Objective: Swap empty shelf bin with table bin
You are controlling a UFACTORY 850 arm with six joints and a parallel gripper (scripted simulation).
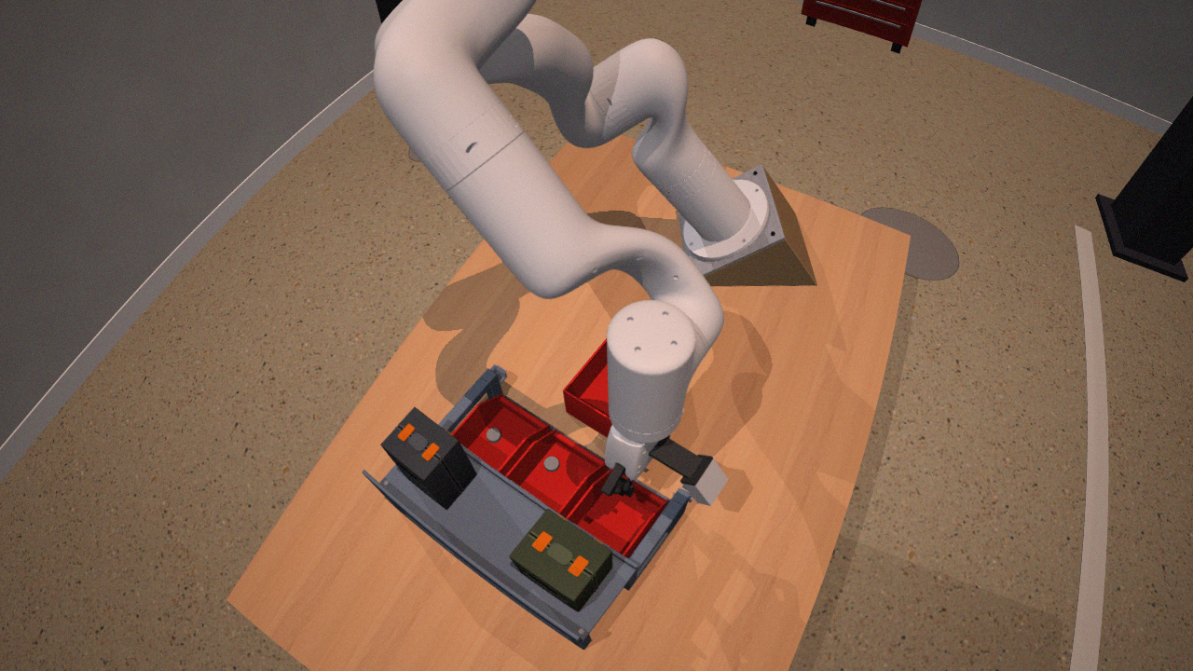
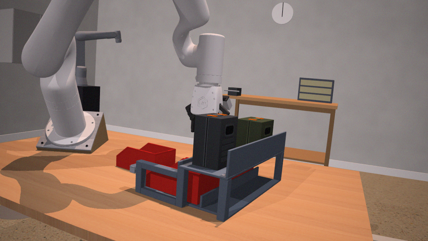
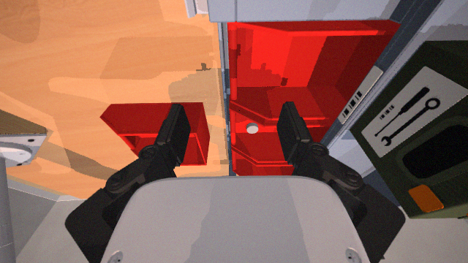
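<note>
The shelf front lip is 130 mm below my hand, 100 mm to the right of it and 40 mm behind it. Round my hand: grey back panel: 210 mm ahead, 170 mm to the right; then black case: 270 mm to the right, 110 mm ahead, 30 mm above; then green case: 170 mm ahead, 40 mm to the right, 10 mm above.
</note>
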